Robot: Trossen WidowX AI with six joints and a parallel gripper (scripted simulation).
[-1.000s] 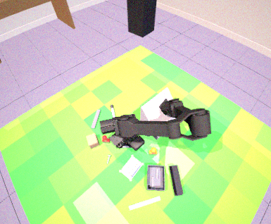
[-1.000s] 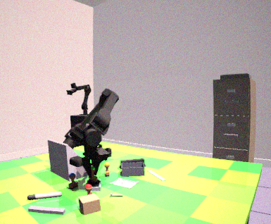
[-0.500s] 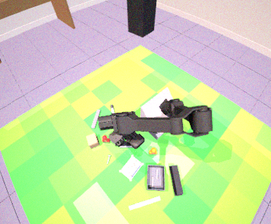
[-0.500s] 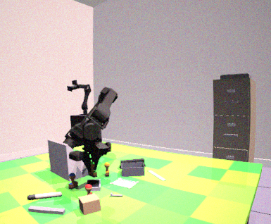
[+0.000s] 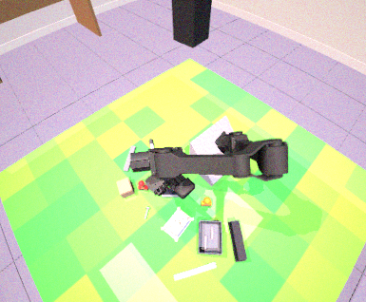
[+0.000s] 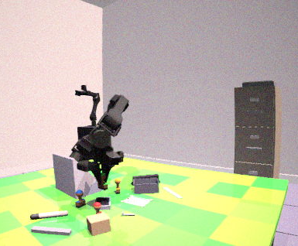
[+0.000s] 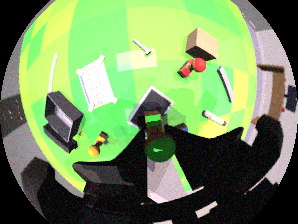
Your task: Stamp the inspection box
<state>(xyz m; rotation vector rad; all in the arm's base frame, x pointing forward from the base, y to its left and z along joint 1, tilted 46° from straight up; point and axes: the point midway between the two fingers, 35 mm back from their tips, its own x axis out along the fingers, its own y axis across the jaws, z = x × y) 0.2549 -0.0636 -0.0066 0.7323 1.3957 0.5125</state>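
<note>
Right now the white card is 80 mm ahead of my gripper tip, 100 mm to the left of it and 90 mm below it. From my gripper tip the other things lie so: tan box: 120 mm ahead, 150 mm to the right, 70 mm below; dark tray: 50 mm ahead, 220 mm to the left, 80 mm below; dark ink pad: 90 mm below.
</note>
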